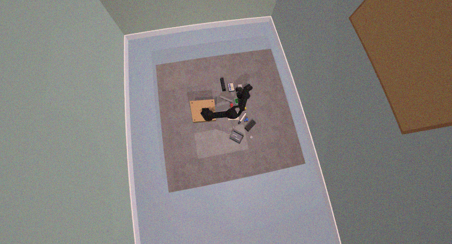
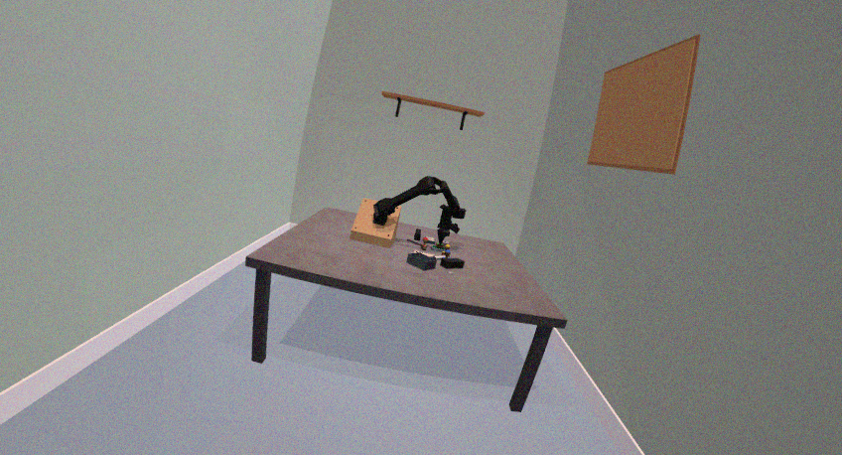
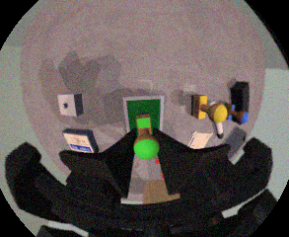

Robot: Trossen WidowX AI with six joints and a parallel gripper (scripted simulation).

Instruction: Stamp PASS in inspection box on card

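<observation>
The green ink pad is 30 mm below my gripper tip. From my gripper tip the other things lie so: red-knobbed stamp (80 mm behind, 60 mm to the right, 20 mm below); then grey block (150 mm to the left, 20 mm below, 20 mm ahead); then cream card (160 mm to the right, 70 mm behind, 40 mm below).
</observation>
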